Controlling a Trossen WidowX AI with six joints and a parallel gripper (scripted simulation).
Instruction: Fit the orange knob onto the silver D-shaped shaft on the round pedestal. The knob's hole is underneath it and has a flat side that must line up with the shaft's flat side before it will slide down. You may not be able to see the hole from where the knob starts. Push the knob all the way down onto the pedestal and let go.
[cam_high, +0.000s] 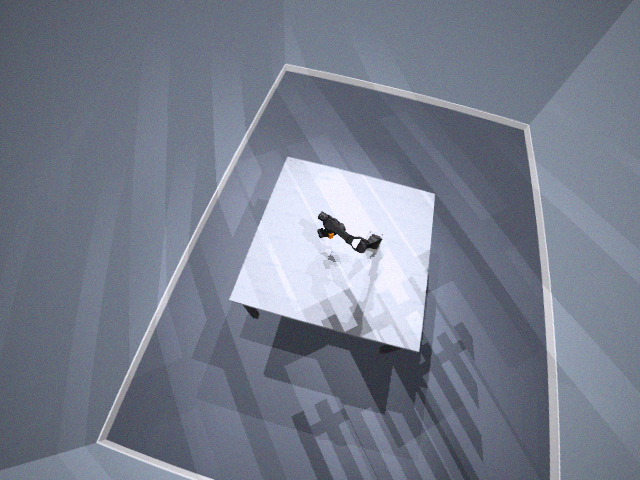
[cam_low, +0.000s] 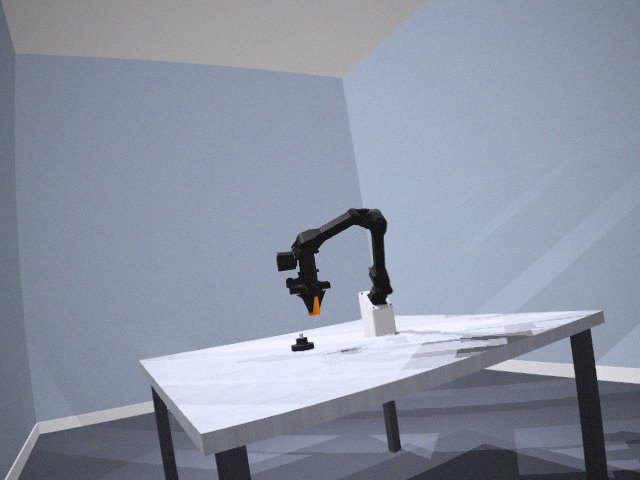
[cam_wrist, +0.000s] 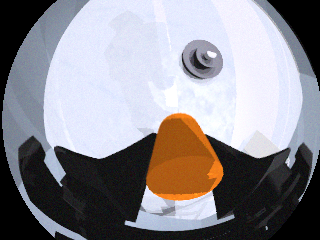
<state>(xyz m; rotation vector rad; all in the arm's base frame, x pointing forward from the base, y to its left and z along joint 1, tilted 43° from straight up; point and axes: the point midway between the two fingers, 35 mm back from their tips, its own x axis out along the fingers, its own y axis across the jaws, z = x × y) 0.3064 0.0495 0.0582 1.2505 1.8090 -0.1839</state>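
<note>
My gripper tip is now 10 mm short of the pedestal, 110 mm to the left of it and 100 mm above it. Round my gripper tip: orange knob: 30 mm above.
</note>
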